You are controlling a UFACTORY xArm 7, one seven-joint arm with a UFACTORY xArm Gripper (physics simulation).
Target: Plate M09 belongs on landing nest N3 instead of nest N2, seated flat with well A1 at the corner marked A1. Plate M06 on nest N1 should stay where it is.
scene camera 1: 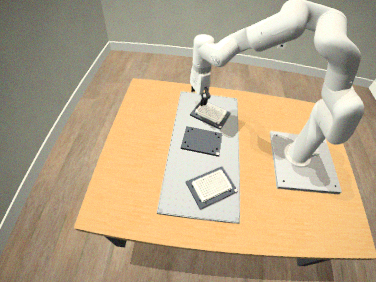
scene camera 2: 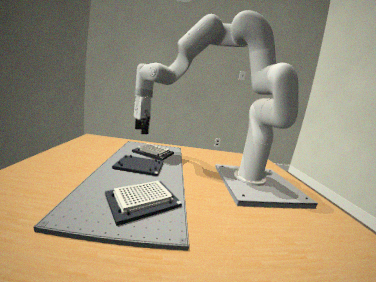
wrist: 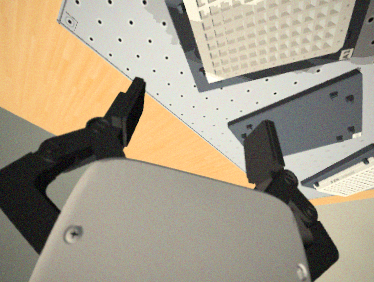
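A cream well plate (scene camera 1: 212, 114) (scene camera 2: 154, 148) (wrist: 275, 35), apparently M09, lies on the dark back nest (scene camera 1: 200, 119) (wrist: 193, 55); its own label is not readable. An A1 mark (wrist: 346, 54) shows at that nest's corner. The middle nest (scene camera 1: 201, 141) (scene camera 2: 137, 165) (wrist: 305, 120) is bare. Plate M06 (scene camera 1: 213, 185) (scene camera 2: 143, 195) (wrist: 350, 177) lies on the front nest (scene camera 1: 202, 204) (scene camera 2: 116, 214). Nest numbers are not readable. My gripper (scene camera 1: 199, 97) (scene camera 2: 141, 131) (wrist: 201, 113) is open and empty, high above the board's back end.
The three nests stand in a row on a grey perforated board (scene camera 1: 175, 200) (scene camera 2: 75, 220) (wrist: 110, 30), on a wooden table (scene camera 1: 120, 175). The arm's base plate (scene camera 1: 320, 182) (scene camera 2: 275, 200) is to the right. The arm reaches high across from it.
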